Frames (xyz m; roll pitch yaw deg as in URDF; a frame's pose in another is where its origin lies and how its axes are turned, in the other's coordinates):
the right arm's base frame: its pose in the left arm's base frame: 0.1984 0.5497 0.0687 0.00 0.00 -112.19
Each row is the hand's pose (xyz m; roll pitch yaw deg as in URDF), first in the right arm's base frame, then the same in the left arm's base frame.
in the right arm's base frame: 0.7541 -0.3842 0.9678 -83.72 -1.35 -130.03
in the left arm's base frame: -0.4422 -0.0034 1.0365 -83.72 -1.35 117.78
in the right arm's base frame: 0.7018 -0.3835 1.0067 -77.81 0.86 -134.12
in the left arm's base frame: -0.4218 0.0447 1.0754 -77.81 0.86 113.69
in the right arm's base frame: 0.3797 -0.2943 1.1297 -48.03 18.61 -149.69
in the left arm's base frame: -0.2175 0.3093 1.1984 -48.03 18.61 98.12
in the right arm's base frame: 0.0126 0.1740 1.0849 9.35 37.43 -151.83
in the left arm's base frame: 0.3548 0.4723 1.1536 9.35 37.43 95.98
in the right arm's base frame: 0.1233 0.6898 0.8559 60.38 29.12 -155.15
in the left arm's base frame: 0.7905 0.1750 0.9246 60.38 29.12 92.66
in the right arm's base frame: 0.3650 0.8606 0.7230 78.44 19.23 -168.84
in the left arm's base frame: 0.8574 -0.1133 0.7917 78.44 19.23 78.97
